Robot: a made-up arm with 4 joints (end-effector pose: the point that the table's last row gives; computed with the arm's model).
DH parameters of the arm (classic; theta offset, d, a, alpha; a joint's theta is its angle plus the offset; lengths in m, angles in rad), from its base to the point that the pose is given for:
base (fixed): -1.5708 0.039 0 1.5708
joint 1: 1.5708 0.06 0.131 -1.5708
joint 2: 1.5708 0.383 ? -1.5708
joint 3: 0 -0.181 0.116 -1.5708
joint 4: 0 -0.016 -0.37 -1.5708
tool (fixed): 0 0.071 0 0
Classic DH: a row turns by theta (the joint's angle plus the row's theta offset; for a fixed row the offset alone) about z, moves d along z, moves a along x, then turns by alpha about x.
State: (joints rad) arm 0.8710 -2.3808 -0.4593 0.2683
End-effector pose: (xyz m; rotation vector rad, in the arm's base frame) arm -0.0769 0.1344 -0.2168 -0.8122 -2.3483 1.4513
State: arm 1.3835 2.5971 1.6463 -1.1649
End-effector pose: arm 0.1112 -0.3354 -0.3775 0.5848 -0.3577 2.0589
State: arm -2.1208 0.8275 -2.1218 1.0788
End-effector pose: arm -0.0278 -0.0831 0.3062 -1.9626 1.2001 -0.4933
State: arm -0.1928 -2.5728 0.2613 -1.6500
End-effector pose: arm -0.6327 0.3648 -0.0414 0.4108 -0.9314 0.0507
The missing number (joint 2, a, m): 0.119
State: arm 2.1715 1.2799 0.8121 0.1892
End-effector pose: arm 0.0995 -0.1402 -0.5720 -2.3748 -0.1078 -1.6202
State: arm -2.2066 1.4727 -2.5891 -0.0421
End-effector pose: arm 0.2380 -0.0083 0.3285 -1.1284 1.3794 -1.2099
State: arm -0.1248 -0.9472 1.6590 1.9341
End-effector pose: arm 0.1638 0.1851 0.1797 -1.0092 -1.8457 -2.0290
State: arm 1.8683 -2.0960 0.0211 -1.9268
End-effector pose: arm -0.7112 0.1254 -0.4099 -1.8442 -0.1081 0.1637
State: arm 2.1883 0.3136 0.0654 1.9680
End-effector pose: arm 0.1801 -0.3412 -0.1925 -1.6451 -0.9355 1.7323
